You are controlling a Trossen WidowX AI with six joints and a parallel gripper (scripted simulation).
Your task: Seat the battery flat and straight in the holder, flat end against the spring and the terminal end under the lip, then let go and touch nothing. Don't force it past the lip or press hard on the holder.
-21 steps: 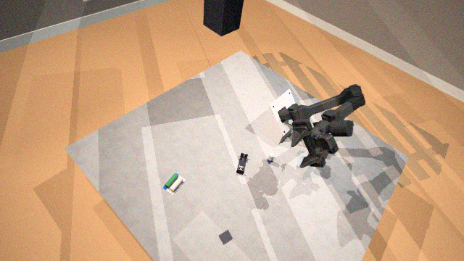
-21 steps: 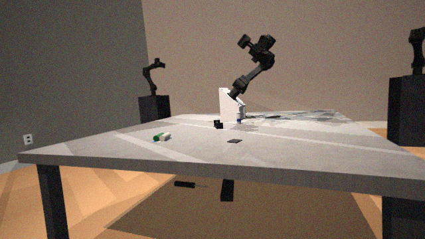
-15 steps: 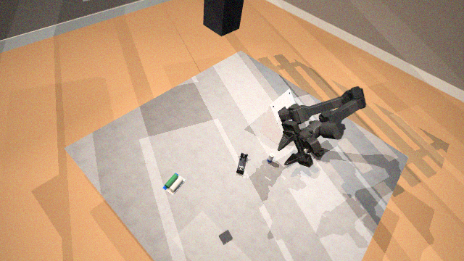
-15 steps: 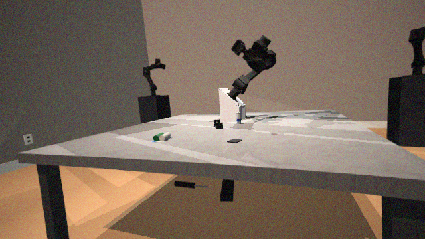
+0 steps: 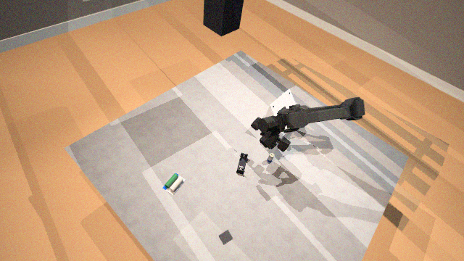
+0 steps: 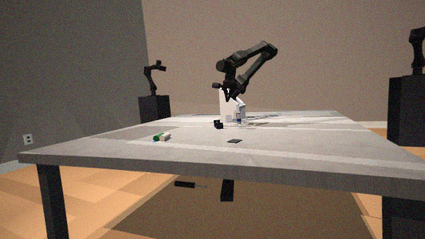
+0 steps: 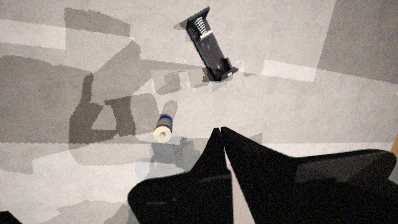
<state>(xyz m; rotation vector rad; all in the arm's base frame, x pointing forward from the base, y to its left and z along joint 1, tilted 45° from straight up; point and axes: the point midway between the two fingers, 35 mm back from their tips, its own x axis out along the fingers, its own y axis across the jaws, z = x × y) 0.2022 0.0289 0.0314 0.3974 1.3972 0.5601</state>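
My gripper tip is 30 mm past the battery, 60 mm to the right of it and 100 mm above it.
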